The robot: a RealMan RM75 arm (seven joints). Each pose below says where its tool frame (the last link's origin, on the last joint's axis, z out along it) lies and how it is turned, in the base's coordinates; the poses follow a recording.
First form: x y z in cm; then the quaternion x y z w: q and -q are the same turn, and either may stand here.
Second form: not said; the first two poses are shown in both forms.
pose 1, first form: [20.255 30.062 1.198 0.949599 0.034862 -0.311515 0.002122]
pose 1, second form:
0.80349 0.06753 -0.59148 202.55
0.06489 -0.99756 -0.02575 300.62
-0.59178 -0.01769 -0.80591 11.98
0 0 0 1

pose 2, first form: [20.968 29.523 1.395 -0.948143 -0.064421 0.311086 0.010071]
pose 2, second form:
0.79815 0.11589 -0.59120 209.68
0.12843 -0.99150 -0.02098 295.23
-0.58861 -0.05918 -0.80625 13.95
0 0 0 1

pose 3, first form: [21.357 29.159 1.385 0.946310 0.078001 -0.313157 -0.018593]
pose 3, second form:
0.79170 0.13598 -0.59559 213.57
0.15927 -0.98714 -0.01366 291.59
-0.58979 -0.08404 -0.80317 13.85
0 0 0 1

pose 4, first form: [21.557 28.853 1.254 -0.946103 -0.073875 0.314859 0.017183]
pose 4, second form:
0.79081 0.12897 -0.59832 215.57
0.15061 -0.98849 -0.01401 288.53
-0.59324 -0.07903 -0.80114 12.54
0 0 0 1

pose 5, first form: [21.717 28.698 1.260 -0.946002 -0.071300 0.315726 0.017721]
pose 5, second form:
0.79047 0.12371 -0.59988 217.17
0.14609 -0.98920 -0.01149 286.98
-0.59483 -0.07855 -0.80001 12.60
0 0 0 1

